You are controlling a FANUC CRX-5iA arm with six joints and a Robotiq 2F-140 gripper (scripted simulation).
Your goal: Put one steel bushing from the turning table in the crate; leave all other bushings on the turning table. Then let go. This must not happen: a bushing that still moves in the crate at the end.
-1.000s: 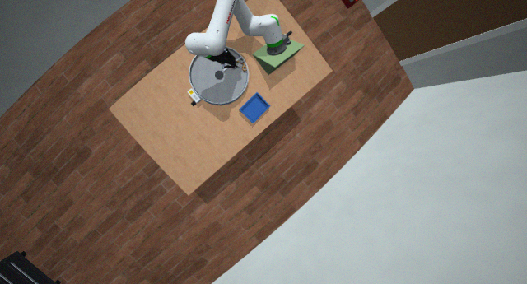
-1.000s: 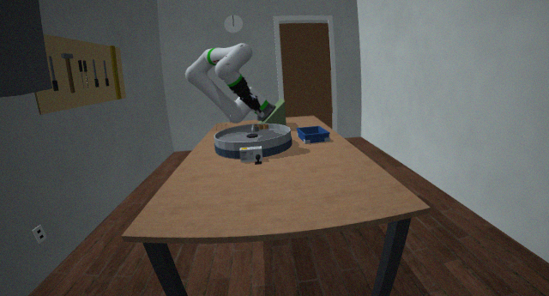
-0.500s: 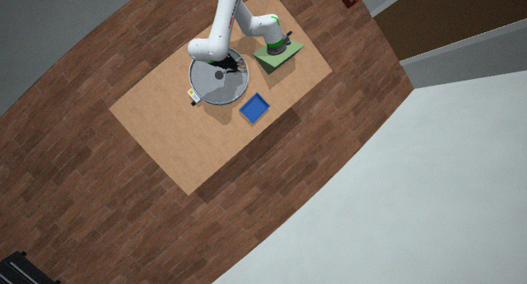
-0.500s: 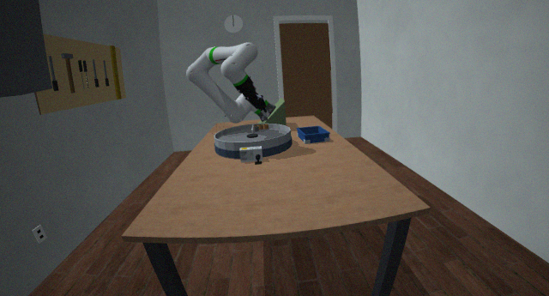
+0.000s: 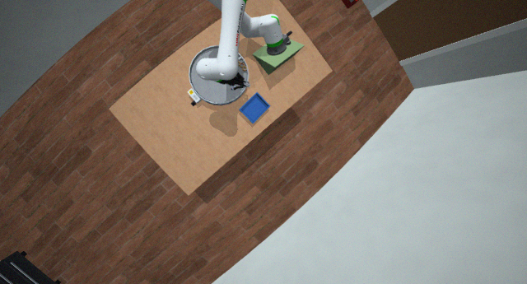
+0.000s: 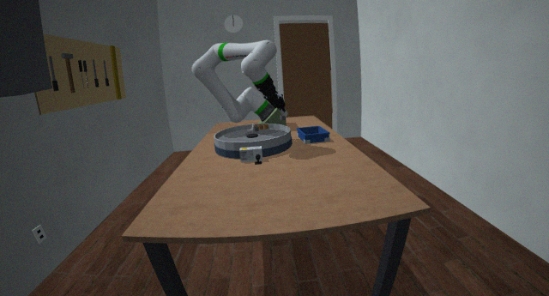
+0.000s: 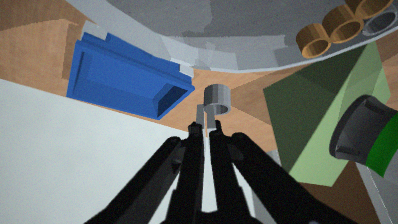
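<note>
Now: the blue crate 40 mm ahead of my hand, 160 mm to the left of it and 140 mm below it. Also, from my hand: round grey turning table (70 mm ahead, 190 mm to the right, 110 mm below).
</note>
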